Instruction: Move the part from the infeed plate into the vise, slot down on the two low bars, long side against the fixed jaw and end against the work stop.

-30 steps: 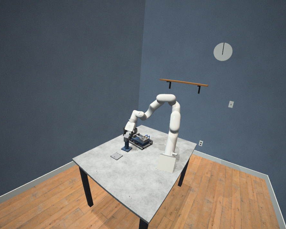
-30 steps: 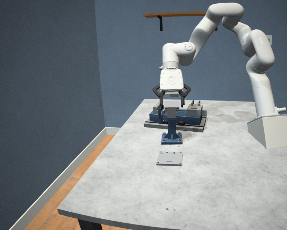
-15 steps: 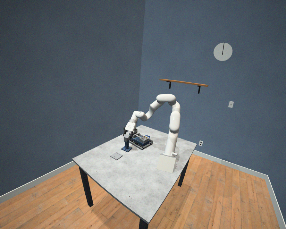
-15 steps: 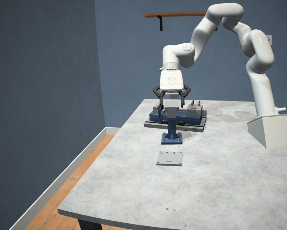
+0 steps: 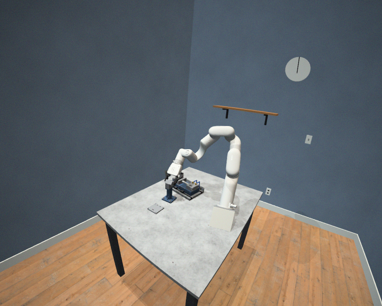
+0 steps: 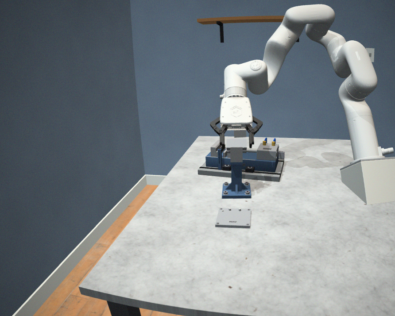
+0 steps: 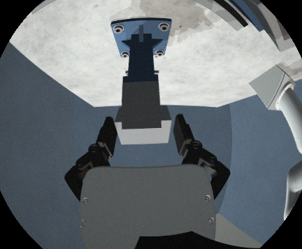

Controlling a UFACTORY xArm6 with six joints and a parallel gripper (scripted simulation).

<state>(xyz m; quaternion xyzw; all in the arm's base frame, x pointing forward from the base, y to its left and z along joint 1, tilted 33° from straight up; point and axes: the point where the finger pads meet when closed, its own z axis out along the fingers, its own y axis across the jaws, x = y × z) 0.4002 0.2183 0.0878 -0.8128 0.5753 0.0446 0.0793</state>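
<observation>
The part lies 10 mm to the left of my hand and 10 mm below it. Round my hand: cylinder rod: 190 mm to the right, 80 mm below, 10 mm ahead; then work stop post: 120 mm to the right, 100 mm below, 90 mm ahead; then work stop: 150 mm to the right, 90 mm ahead, 70 mm below.
</observation>
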